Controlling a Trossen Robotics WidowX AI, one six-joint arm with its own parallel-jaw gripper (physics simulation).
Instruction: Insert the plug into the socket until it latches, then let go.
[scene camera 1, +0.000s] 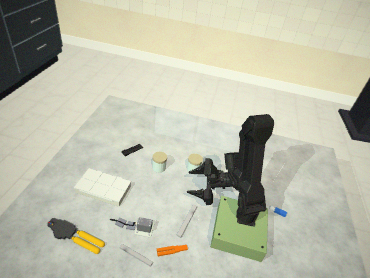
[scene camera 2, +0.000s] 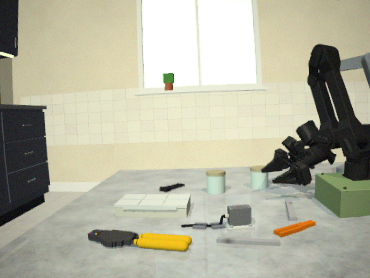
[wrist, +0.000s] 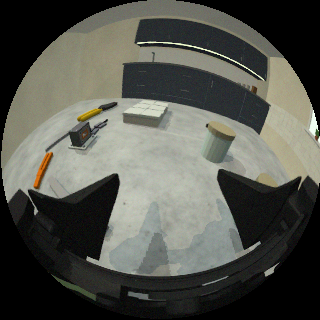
Scene:
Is my gripper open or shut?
Open.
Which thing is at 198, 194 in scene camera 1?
My gripper.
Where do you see a white tiled block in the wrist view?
At 146, 112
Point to my gripper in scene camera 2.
266, 176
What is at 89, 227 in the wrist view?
My gripper.

